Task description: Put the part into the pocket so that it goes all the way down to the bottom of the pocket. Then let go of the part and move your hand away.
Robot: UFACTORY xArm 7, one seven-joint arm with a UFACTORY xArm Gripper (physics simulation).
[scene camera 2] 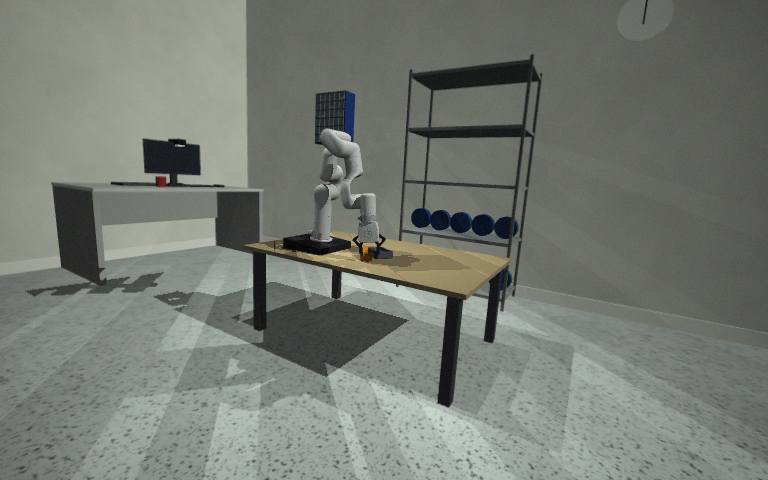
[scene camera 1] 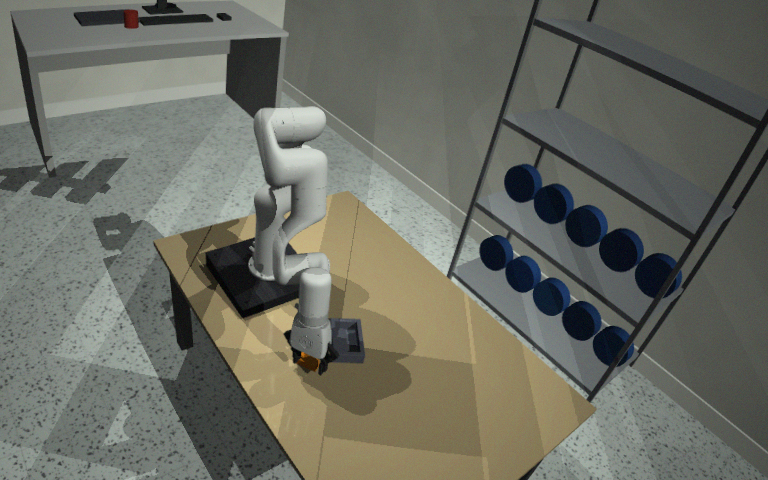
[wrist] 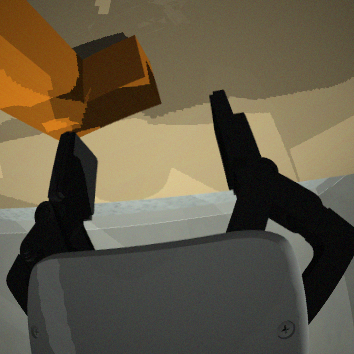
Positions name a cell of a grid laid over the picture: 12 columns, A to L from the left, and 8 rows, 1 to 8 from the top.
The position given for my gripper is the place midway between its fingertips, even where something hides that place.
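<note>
My gripper (scene camera 1: E7): open, touching an orange part (wrist: B3). Gripper visible in the wrist view (wrist: E3) too. Also present: pocket block (scene camera 1: F6).
</note>
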